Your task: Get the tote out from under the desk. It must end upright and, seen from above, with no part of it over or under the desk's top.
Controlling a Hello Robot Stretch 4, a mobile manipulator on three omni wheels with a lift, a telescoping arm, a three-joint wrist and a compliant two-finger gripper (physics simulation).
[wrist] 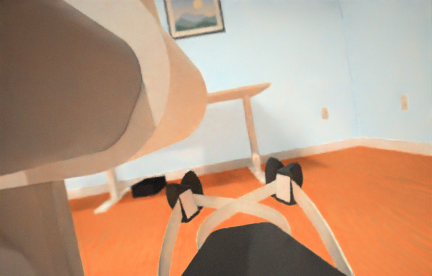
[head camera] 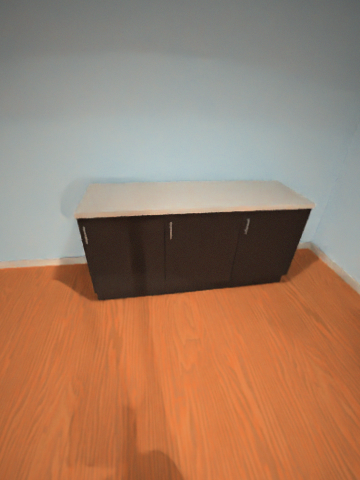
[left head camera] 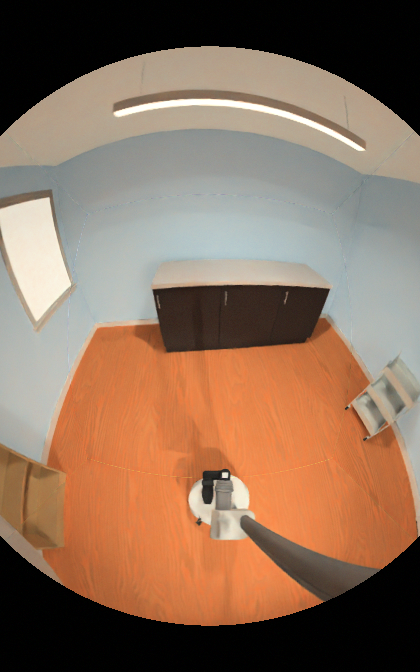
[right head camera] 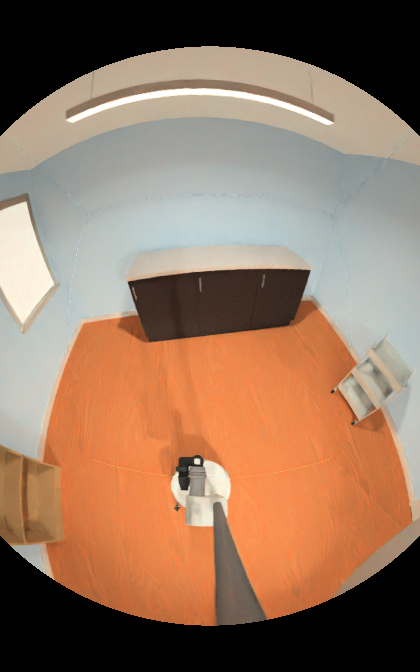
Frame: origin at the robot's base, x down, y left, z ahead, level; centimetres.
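Seen in the pictures: gripper, fingertip midpoint: (wrist: 233, 179) (left head camera: 207, 525) (right head camera: 184, 511).
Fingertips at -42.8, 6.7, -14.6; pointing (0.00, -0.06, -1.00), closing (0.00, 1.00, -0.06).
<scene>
Offsets run from my fingertips to a thing's top centre, as dx, dy, dz. "spot": to the spot under its first point. Level surfaces: height alone.
In the wrist view a desk {dx -23.9} (wrist: 239, 93) with a light wooden top and pale legs stands against the blue wall, its left part hidden behind the robot's own body. A black box-like thing, the tote (wrist: 148, 187), sits on the floor under the desk, near the left leg; it is small and dark in view. My gripper (wrist: 233, 179) is open, with nothing between its two dark fingertips, and is far from the tote. The desk and the tote do not show in the head views.
A dark cabinet {spot: -4.6, -28.7, +170.7} (head camera: 200, 252) (left head camera: 245, 317) (right head camera: 225, 302) with a pale top stands against a wall. A cart {spot: +32.2, -177.3, +74.1} (left head camera: 376, 409) (right head camera: 361, 390) stands at the right. A wooden shelf unit {spot: +35.7, +126.3, -47.3} (left head camera: 52, 515) (right head camera: 49, 500) stands at the left. A picture (wrist: 196, 34) hangs above the desk.
</scene>
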